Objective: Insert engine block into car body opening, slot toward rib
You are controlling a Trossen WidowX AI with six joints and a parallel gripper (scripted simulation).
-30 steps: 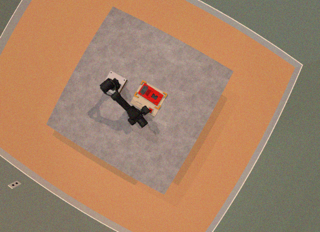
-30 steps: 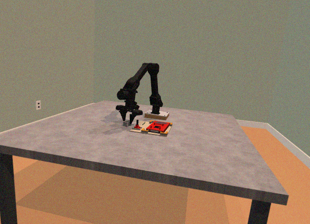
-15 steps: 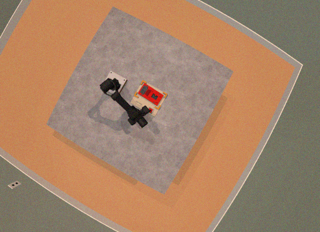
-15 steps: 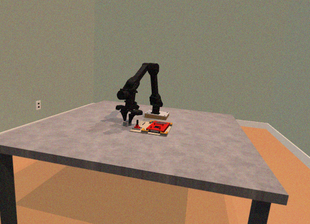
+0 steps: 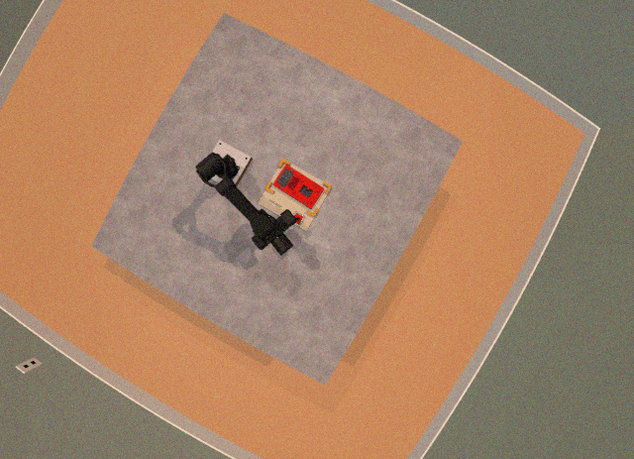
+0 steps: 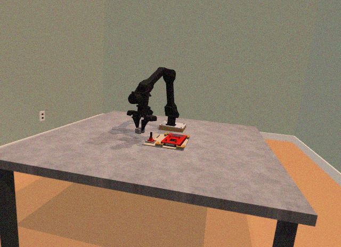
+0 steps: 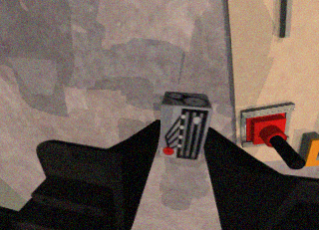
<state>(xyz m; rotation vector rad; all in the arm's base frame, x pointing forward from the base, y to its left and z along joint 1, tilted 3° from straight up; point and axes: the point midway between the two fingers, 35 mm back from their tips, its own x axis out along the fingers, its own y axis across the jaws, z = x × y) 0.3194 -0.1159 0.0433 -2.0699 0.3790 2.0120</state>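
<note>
Now: gripper tip 50 mm short of the black upright peg, 90 mm to the right of it and 20 mm above it. The rest, counted from my gripper tip: grey engine block: 10 mm below.
</note>
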